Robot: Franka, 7 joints.
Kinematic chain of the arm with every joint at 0, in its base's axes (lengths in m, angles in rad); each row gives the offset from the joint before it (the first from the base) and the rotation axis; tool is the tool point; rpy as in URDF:
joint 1: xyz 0 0 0.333 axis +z
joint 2: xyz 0 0 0 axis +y
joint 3: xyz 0 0 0.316 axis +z
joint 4: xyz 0.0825 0 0 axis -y
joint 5: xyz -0.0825 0 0.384 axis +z
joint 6: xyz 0 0 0 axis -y
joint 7: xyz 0.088 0 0 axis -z
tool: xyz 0 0 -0.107 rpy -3.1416 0 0
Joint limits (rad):
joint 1: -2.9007..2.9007
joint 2: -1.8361..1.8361
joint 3: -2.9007..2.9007
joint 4: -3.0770..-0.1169
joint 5: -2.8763..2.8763
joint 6: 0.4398..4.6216
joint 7: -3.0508..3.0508
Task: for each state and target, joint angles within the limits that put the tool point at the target. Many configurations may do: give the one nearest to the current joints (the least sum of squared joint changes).
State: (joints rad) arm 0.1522 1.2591 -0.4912 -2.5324 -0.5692 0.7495 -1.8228
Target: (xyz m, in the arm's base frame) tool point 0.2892 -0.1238 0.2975
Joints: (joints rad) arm 0.4412 0.5231 -0.6312 -2.3533 -0.6222 0.4398 -1.8228
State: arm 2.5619 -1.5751 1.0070 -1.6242 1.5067 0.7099 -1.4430
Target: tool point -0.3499 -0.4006 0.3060
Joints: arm 1.9562 -1.7024 1.2689 -1.9339 1.4237 0.8143 -1.4430
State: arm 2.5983 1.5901 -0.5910 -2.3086 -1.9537 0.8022 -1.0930
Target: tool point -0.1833 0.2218 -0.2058
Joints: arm 2.8158 1.7100 -0.0732 -1.9515 -2.1633 0.9689 -1.0930
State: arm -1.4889 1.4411 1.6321 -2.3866 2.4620 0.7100 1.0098
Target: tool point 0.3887 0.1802 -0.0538
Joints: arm -0.8415 1.8361 0.7721 -2.2480 2.7181 1.0553 1.0098
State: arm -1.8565 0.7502 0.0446 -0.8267 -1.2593 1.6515 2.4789
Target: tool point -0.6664 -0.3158 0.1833
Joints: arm -2.4161 1.0985 -0.2252 -1.1241 -1.2204 1.5889 2.4789
